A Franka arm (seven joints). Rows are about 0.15 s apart.
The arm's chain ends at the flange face. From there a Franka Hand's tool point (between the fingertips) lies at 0.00 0.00 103.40 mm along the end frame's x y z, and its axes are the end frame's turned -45 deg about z.
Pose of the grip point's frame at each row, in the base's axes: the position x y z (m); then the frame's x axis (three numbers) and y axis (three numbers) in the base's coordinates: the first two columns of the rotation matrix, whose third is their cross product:
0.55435 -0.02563 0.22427 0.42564 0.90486 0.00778 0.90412 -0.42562 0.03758
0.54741 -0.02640 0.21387 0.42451 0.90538 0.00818 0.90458 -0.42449 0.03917
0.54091 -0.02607 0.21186 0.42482 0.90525 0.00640 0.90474 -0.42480 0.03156
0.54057 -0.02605 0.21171 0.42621 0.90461 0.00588 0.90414 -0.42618 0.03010
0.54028 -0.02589 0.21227 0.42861 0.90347 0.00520 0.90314 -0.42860 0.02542
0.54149 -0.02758 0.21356 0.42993 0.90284 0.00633 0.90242 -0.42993 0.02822
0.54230 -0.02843 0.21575 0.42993 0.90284 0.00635 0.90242 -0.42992 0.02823
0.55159 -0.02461 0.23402 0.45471 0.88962 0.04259 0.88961 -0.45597 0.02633
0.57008 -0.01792 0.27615 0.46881 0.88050 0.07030 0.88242 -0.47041 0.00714
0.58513 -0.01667 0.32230 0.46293 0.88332 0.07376 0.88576 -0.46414 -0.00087
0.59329 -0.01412 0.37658 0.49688 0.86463 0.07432 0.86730 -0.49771 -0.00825
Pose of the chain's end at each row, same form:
0.55049 -0.02470 0.32759 0.94028 0.33887 0.03207 0.33834 -0.94079 0.02107
0.54338 -0.02545 0.31719 0.93981 0.34004 0.03348 0.33946 -0.94036 0.02191
0.53767 -0.02528 0.31521 0.94014 0.33973 0.02684 0.33935 -0.94049 0.01779
0.53750 -0.02527 0.31506 0.94070 0.33830 0.02544 0.33795 -0.94101 0.01713
0.53767 -0.02525 0.31564 0.94169 0.33578 0.02165 0.33554 -0.94192 0.01430
0.53857 -0.02692 0.31692 0.94211 0.33440 0.02443 0.33410 -0.94241 0.01548
0.53938 -0.02777 0.31911 0.94211 0.33440 0.02445 0.33410 -0.94240 0.01547
0.54716 -0.02729 0.33729 0.95058 0.30664 0.04873 0.30752 -0.95148 -0.01150
0.56601 -0.02399 0.37929 0.95546 0.28998 0.05476 0.29247 -0.95524 -0.04466
0.58167 -0.02347 0.42542 0.95367 0.29641 0.05154 0.29899 -0.95280 -0.05277
0.59020 -0.02121 0.47969 0.96462 0.25945 0.04672 0.26193 -0.96332 -0.05839

